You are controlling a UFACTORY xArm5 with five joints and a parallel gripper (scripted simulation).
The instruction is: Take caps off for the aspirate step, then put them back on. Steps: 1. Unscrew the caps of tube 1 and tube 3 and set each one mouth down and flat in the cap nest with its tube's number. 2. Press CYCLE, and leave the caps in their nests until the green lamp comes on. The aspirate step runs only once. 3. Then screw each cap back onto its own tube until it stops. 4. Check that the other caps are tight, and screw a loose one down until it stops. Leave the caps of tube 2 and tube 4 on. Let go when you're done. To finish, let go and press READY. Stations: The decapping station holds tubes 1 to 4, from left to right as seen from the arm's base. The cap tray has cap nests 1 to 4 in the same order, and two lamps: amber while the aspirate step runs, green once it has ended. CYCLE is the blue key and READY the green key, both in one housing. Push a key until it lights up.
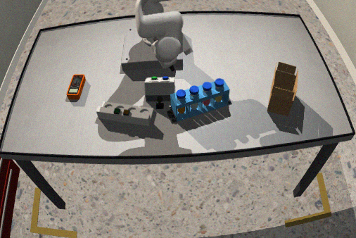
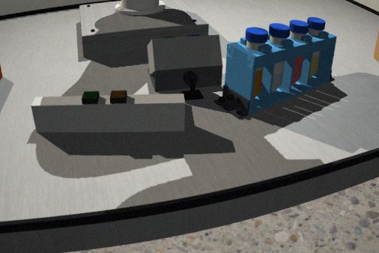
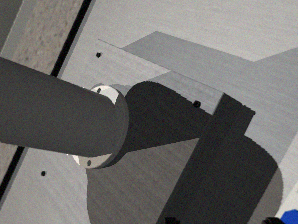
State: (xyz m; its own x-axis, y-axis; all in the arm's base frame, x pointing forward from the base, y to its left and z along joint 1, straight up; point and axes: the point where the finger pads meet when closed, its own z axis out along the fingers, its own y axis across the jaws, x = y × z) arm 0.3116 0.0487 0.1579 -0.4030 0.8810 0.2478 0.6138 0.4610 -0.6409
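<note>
Now: the blue cap 16 cm to the left of my hand, 9 cm below it and 8 cm ahead of it. Round my hand: blue key: 14 cm below, 2 cm behind; then green key: 14 cm below, 4 cm to the right, 2 cm behind; then grey key housing: 15 cm below, 2 cm to the right.
</note>
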